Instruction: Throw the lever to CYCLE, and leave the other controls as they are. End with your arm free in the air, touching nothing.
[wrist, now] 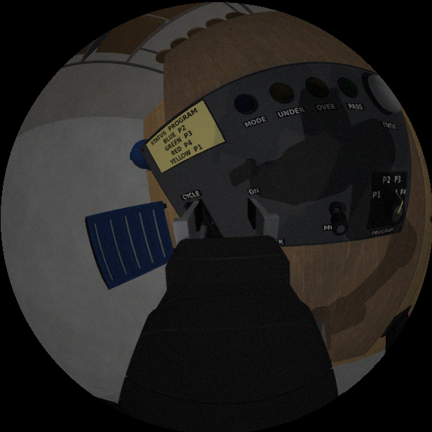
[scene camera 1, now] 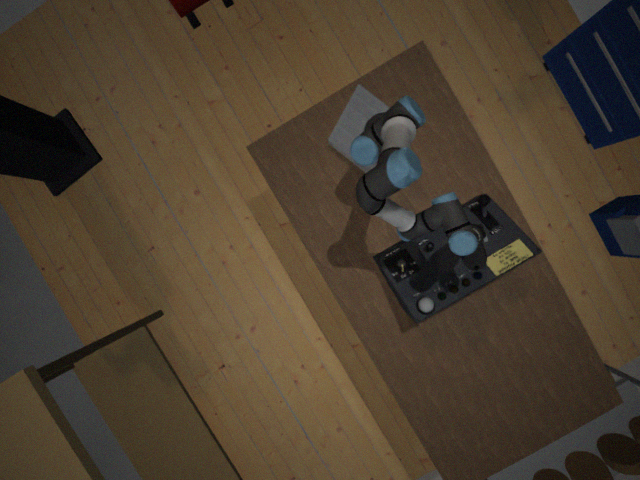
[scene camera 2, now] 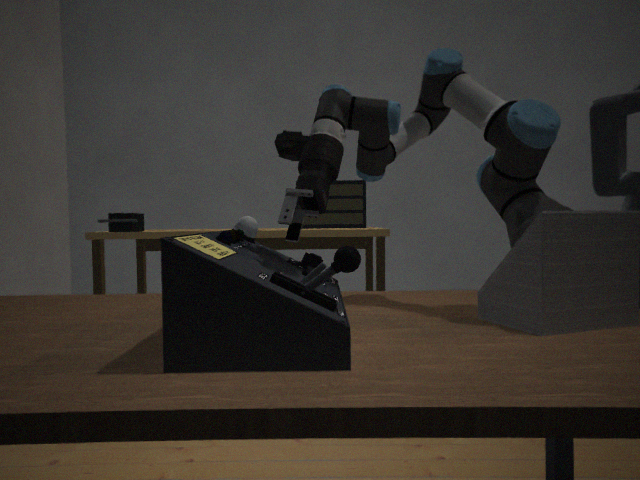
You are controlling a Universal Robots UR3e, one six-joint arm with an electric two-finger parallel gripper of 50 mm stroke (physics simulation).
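Seen in the pictures: gripper, fingertip midpoint: (scene camera 2: 288, 232); arm's base, origin of the base link: (scene camera 2: 549, 239).
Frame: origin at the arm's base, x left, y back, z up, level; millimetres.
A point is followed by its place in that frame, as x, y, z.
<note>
The lever (scene camera 2: 346, 258) {176, -407, -14} (scene camera 1: 483, 199) {149, -396, 0} has a black ball knob on a grey shaft. In scene camera 2 it leans toward the low front edge of the dark sloped control panel (scene camera 2: 248, 320) {214, -545, -92} (scene camera 1: 511, 227) {192, -547, -33} (wrist: 227, 172), away from the slot's upper end. The CYCLE label (wrist: 190, 195) is at that upper end; the knob is hidden behind the gripper in the wrist view. My gripper (scene camera 2: 293, 231) {39, -486, 21} (wrist: 224, 208) is open and empty, above the panel, apart from the lever. In scene camera 1 the wrist hides its fingers.
The panel also bears a black switch (wrist: 339, 220) (scene camera 1: 429, 246) {-92, -428, -28}, a program knob (wrist: 398, 212) (scene camera 1: 402, 266) {-212, -432, -34}, a row of buttons including a blue one (wrist: 246, 103), a white dome (scene camera 1: 425, 304) {-235, -561, 48} (scene camera 2: 246, 226) {-205, -571, 29} and a yellow note (scene camera 1: 509, 257) {106, -615, 5} (scene camera 2: 205, 246) {119, -614, 3} (wrist: 186, 136).
</note>
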